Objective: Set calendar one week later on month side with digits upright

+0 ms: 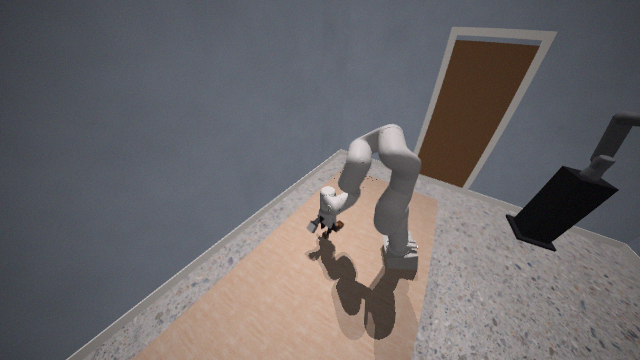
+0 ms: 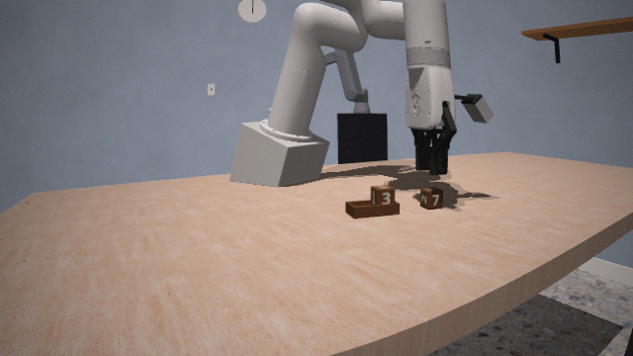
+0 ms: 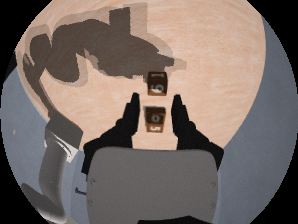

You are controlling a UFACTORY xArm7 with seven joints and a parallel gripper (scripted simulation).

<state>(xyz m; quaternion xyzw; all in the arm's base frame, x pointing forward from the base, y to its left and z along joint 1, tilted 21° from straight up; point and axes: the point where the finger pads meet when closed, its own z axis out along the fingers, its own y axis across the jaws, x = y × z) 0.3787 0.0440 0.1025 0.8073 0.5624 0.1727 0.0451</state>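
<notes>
Now: hand 6 cm above the cube. From my hand the other things lie so: brown wooden tray 3 cm behind, 10 cm to the right, 7 cm below.
</notes>
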